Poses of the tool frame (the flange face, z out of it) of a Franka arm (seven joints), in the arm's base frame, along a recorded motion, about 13 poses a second.
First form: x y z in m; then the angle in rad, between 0 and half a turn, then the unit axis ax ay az.
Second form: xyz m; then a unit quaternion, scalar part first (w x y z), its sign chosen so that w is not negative. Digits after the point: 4 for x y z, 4 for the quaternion.
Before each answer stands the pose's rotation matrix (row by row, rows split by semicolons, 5 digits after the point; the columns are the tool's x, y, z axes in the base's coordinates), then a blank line. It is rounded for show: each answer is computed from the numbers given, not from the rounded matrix.
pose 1, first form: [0.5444 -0.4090 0.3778 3.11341 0.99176 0.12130 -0.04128]
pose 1, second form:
0.96717 0.24172 -0.07844; 0.23939 -0.97018 -0.03796; -0.08528 0.01793 -0.99620

[0.5444 -0.4090 0.3778 0.0141 0.9917 0.1213 -0.0413]
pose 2, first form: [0.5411 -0.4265 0.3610 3.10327 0.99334 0.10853 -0.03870]
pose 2, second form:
0.97346 0.21702 -0.07270; 0.21405 -0.97572 -0.04646; -0.08101 0.02966 -0.99627

[0.5411 -0.4265 0.3610 0.0192 0.9932 0.1085 -0.0387]
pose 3, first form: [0.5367 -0.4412 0.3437 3.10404 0.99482 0.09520 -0.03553]
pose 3, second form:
0.97936 0.19068 -0.06709; 0.18801 -0.98118 -0.04411; -0.07424 0.03059 -0.99677

[0.5367 -0.4412 0.3437 0.0188 0.9946 0.0952 -0.0355]
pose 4, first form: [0.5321 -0.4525 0.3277 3.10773 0.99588 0.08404 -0.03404]
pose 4, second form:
0.98356 0.16849 -0.06493; 0.16619 -0.98531 -0.03944; -0.07063 0.02800 -0.99711

[0.5321 -0.4525 0.3277 0.0169 0.9957 0.0840 -0.0340]
